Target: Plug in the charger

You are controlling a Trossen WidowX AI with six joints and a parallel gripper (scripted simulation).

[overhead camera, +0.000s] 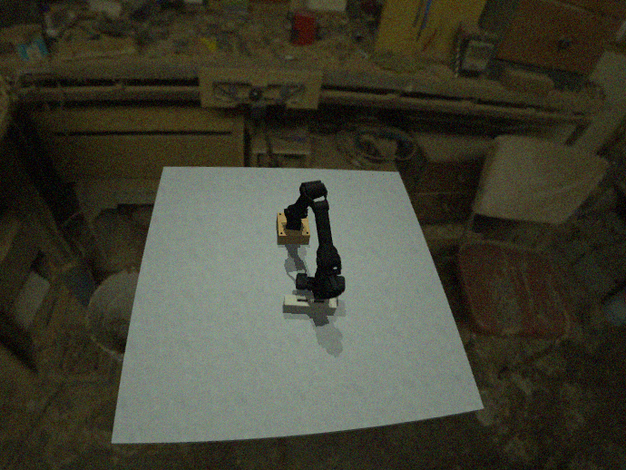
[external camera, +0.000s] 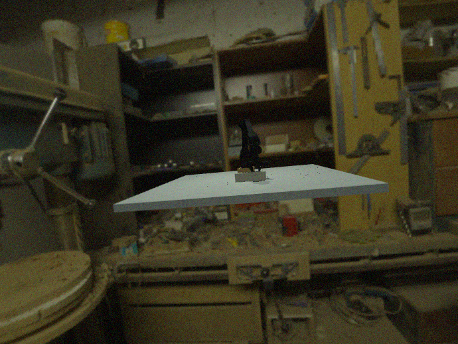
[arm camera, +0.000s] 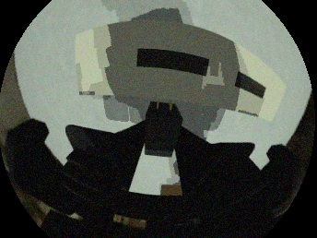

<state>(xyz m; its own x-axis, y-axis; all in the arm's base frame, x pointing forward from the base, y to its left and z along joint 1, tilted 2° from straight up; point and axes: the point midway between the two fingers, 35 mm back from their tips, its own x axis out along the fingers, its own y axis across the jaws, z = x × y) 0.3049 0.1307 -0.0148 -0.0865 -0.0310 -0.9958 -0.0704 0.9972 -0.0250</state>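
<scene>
Right now the two-prong charger is 2 cm ahead of my gripper tip and 1 cm above it.
</scene>
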